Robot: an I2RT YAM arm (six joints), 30 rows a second.
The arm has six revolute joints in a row. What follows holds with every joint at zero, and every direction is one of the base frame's.
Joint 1 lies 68 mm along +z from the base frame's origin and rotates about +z.
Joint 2 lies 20 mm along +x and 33.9 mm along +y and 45.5 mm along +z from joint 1 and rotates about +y.
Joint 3 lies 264 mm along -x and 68.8 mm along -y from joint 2 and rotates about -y.
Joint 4 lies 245 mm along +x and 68.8 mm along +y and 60 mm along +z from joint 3 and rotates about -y.
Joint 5 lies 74 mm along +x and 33.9 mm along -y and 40.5 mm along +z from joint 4 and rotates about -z.
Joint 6 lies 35.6 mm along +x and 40.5 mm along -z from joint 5 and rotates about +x.
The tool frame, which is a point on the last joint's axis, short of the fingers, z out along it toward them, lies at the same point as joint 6; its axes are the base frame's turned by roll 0, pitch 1.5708 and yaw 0 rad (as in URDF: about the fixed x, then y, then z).
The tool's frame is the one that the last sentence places.
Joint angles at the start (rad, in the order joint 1, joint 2, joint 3, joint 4, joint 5, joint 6):
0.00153, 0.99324, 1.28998, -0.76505, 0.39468, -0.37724
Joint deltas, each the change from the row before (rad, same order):
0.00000, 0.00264, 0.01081, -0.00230, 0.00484, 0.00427
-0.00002, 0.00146, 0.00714, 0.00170, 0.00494, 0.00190
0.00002, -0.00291, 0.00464, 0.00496, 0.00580, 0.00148
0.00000, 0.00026, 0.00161, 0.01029, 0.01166, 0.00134
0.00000, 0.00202, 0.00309, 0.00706, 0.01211, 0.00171
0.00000, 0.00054, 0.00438, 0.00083, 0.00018, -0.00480
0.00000, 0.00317, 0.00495, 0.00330, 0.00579, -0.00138
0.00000, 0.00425, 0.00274, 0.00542, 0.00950, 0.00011
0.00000, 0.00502, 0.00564, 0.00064, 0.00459, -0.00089
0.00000, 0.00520, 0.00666, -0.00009, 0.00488, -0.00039
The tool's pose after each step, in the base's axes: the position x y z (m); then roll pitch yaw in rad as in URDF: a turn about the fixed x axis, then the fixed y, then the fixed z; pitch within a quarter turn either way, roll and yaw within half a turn. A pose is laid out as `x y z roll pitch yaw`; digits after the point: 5 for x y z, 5 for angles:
0.18773 -0.01356 0.41820 -2.27104 0.87916 -2.58580
0.18760 -0.01373 0.42037 -2.26348 0.88574 -2.58518
0.18646 -0.01391 0.42281 -2.25072 0.89617 -2.58106
0.18671 -0.01429 0.42433 -2.23510 0.90447 -2.57990
0.18721 -0.01468 0.42571 -2.22254 0.91005 -2.58167
0.18701 -0.01469 0.42706 -2.21465 0.91014 -2.57383
0.18761 -0.01488 0.42842 -2.20592 0.91206 -2.57172
0.18879 -0.01518 0.42914 -2.19733 0.91340 -2.57368
0.18982 -0.01533 0.43013 -2.19304 0.91277 -2.57417
0.19077 -0.01548 0.43133 -2.18888 0.91257 -2.57522

